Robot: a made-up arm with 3 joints. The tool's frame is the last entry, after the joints. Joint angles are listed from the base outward. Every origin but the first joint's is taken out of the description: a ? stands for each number. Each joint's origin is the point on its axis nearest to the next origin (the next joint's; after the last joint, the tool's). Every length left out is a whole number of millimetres.
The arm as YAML. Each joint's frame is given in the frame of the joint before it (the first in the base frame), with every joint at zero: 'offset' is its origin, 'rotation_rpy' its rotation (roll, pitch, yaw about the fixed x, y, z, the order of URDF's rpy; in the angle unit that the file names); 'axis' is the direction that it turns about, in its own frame. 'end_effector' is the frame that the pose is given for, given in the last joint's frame.
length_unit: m
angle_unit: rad
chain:
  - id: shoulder
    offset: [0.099, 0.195, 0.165]
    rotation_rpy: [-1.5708, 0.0, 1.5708]
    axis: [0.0, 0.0, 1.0]
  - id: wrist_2
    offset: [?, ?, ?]
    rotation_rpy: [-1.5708, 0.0, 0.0]
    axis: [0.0, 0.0, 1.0]
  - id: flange
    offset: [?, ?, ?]
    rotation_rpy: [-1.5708, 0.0, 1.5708]
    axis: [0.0, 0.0, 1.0]
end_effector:
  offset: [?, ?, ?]
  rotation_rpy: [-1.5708, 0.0, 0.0]
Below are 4 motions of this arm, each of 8 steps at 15 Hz.
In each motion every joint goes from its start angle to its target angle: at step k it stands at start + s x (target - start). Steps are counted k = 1, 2, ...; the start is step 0. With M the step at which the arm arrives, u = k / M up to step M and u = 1 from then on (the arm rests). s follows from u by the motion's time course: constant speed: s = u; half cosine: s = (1 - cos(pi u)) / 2; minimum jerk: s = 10 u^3 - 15 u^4 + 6 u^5.
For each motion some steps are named. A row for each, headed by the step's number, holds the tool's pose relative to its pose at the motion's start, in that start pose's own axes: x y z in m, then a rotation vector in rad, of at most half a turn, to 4 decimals.
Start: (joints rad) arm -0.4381 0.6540 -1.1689
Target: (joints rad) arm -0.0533 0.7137 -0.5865
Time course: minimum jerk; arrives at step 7
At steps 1, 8:
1: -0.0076 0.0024 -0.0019 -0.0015 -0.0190 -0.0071
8: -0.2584 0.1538 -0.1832 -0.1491 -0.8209 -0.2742

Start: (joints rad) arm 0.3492 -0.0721 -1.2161
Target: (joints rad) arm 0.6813 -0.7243 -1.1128
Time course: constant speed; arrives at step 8
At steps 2, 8:
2: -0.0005 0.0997 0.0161 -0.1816 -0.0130 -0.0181
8: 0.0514 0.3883 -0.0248 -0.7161 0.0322 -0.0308

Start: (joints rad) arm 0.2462 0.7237 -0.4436
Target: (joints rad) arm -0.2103 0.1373 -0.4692
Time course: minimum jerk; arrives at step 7
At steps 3, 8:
3: 0.0932 -0.0136 -0.0015 0.0305 0.1066 0.2535
8: 0.2211 -0.0161 -0.0237 0.1239 0.2177 0.7029

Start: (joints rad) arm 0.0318 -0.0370 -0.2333
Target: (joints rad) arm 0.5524 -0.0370 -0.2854
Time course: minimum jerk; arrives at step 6
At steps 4, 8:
4: 0.0218 0.2259 -0.0021 -0.3979 0.0558 -0.1033
8: 0.0311 0.2836 -0.0179 -0.5029 0.0702 -0.1334

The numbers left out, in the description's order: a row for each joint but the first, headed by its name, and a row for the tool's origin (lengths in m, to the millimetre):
wrist_2: 0.029 -0.245 0.0
flange: -0.134 0.141 0.0
tool: -0.051 0.297 0.0

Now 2 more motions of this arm.
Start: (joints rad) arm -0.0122 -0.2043 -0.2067
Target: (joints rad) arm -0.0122 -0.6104 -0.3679
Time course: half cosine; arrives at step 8
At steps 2, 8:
2: 0.0145 0.0097 0.0027 -0.0129 0.0236 0.0581
8: 0.0842 0.0900 0.0119 -0.1152 0.1590 0.3899

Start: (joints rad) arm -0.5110 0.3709 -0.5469
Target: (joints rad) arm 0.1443 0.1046 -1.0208
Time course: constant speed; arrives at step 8
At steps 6, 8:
6: 0.0383 0.2947 -0.0182 -0.4855 0.2158 -0.1681
8: 0.0699 0.3810 -0.0586 -0.6354 0.3003 -0.2699

